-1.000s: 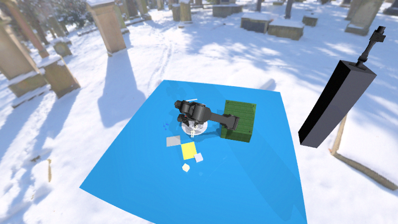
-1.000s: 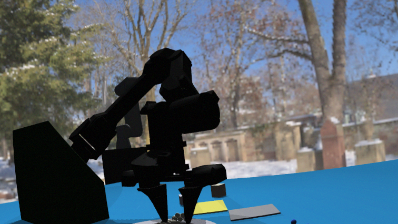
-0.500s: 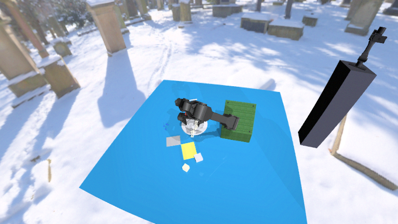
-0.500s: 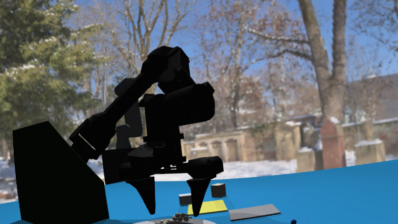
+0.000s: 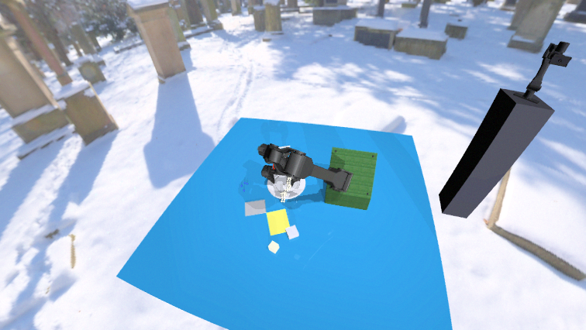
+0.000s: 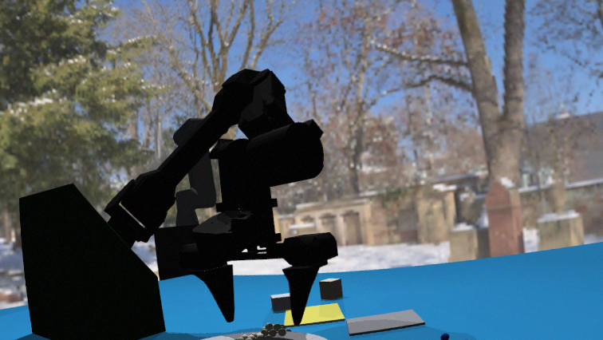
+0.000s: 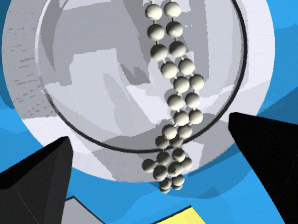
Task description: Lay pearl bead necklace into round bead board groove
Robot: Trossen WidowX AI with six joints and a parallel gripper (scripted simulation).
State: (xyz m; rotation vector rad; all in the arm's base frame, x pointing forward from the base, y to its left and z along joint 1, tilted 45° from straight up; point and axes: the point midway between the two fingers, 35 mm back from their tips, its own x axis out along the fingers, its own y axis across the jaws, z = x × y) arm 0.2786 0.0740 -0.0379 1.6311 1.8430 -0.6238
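The round white bead board lies 4 cm to the right of my gripper tip and 3 cm below it. From my gripper tip the other things lie so: yellow tile: 19 cm to the left, 5 cm behind, 4 cm below; red object: 15 cm to the right, 11 cm ahead, 3 cm below; grey tile: 15 cm to the left, 9 cm ahead, 4 cm below.
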